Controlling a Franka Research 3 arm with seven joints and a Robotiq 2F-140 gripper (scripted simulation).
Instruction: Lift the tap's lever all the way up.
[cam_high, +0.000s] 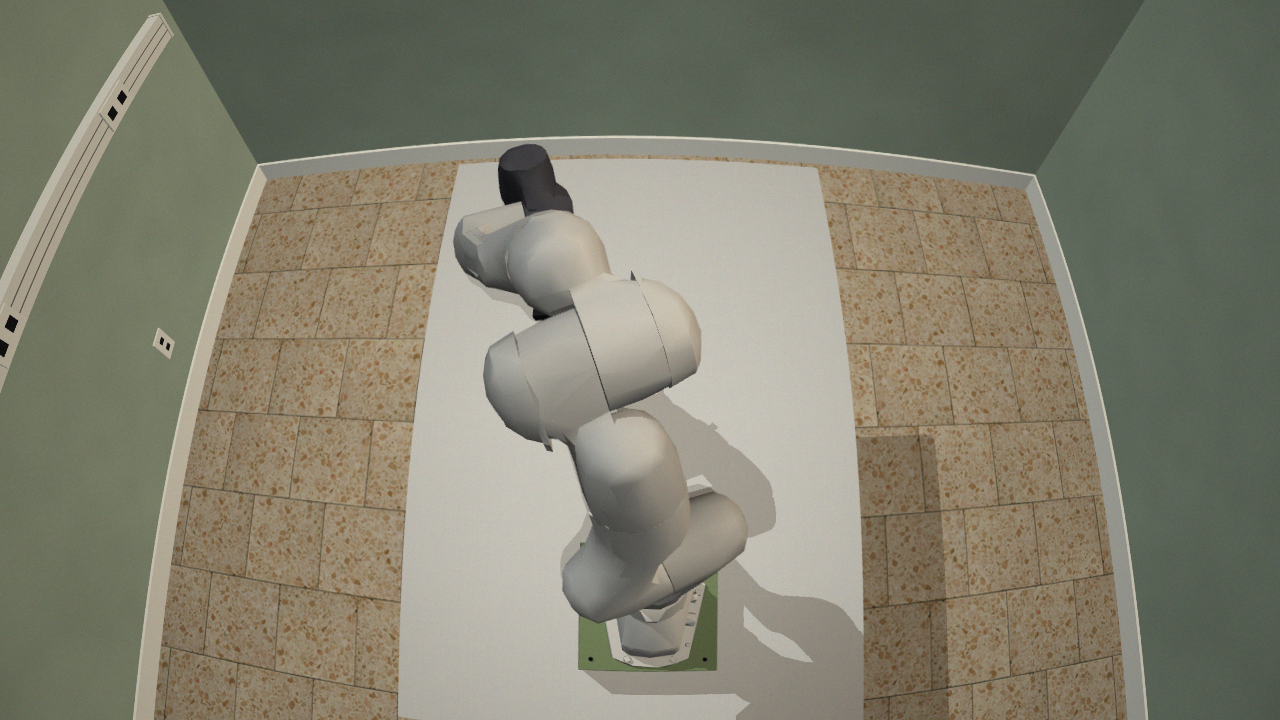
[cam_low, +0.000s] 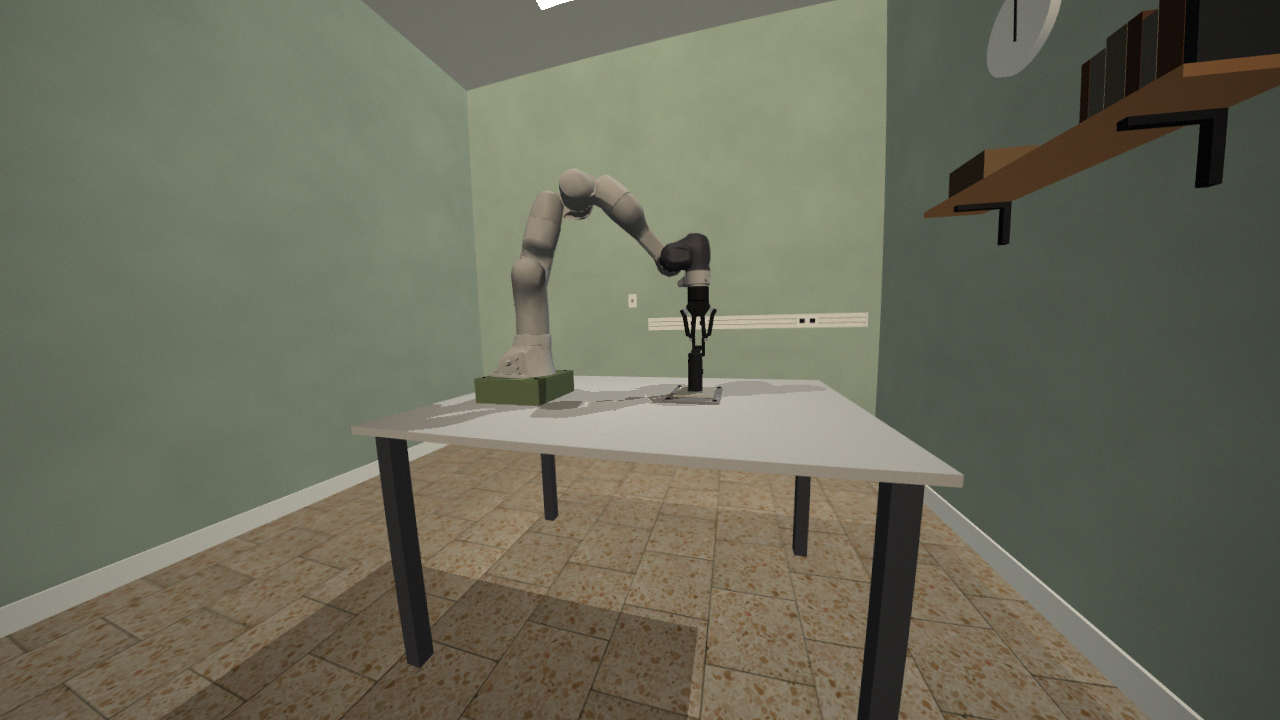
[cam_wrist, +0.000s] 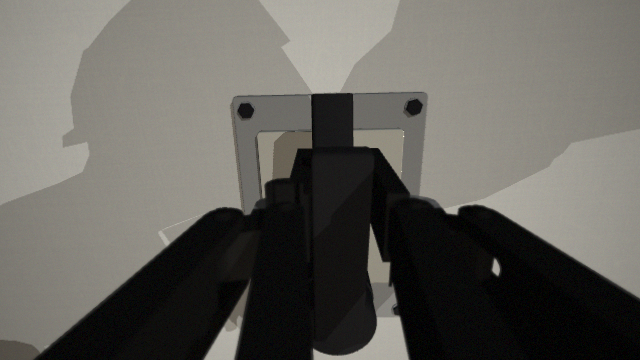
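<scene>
Now: hand 6 cm to the left of the tap and 5 cm above it. Round my hand: plate (15 cm below, 9 cm to the right); then dark lever (3 cm to the right).
</scene>
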